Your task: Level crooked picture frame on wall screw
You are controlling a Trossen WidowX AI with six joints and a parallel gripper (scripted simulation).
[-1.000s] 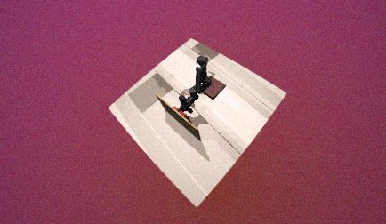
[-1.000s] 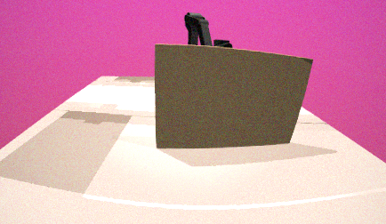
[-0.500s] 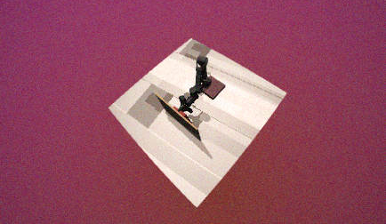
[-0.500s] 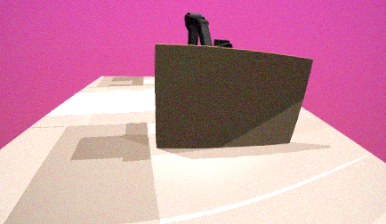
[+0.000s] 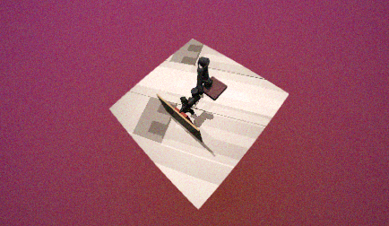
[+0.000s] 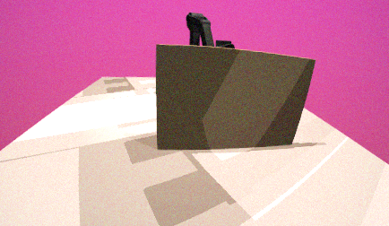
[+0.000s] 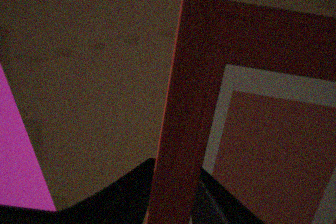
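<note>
Right now my gripper tip is 2 cm to the right of the picture frame and 5 cm above it. From my gripper tip the other things lie so: wall panel 1 cm ahead, 1 cm to the left, 6 cm below.
</note>
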